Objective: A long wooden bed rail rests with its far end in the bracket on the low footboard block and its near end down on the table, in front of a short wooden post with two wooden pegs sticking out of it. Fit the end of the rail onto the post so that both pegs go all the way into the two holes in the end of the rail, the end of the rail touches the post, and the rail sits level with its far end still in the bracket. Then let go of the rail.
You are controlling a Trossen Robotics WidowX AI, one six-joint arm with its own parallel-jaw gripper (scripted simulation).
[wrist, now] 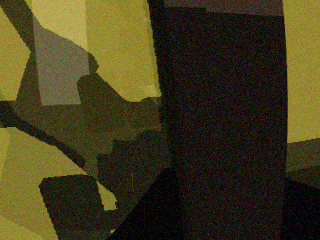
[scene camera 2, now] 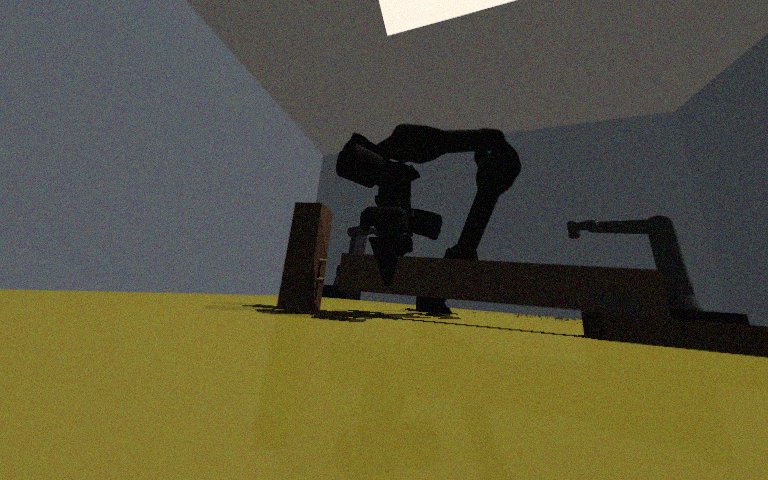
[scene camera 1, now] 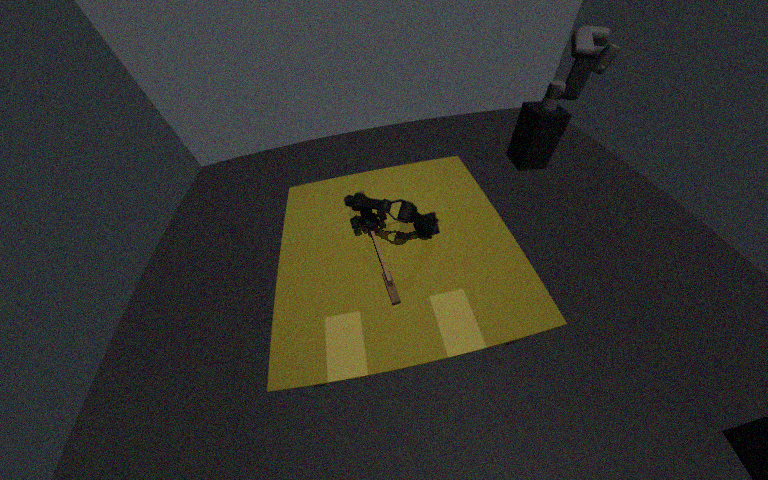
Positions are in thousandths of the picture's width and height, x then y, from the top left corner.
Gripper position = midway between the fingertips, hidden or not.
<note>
In view: the gripper (scene camera 2: 506,597) and a wooden bed rail (scene camera 2: 743,599).
The wooden bed rail is seen too in the wrist view (wrist: 705,356). The gripper shows as well in the wrist view (wrist: 620,727).
</note>
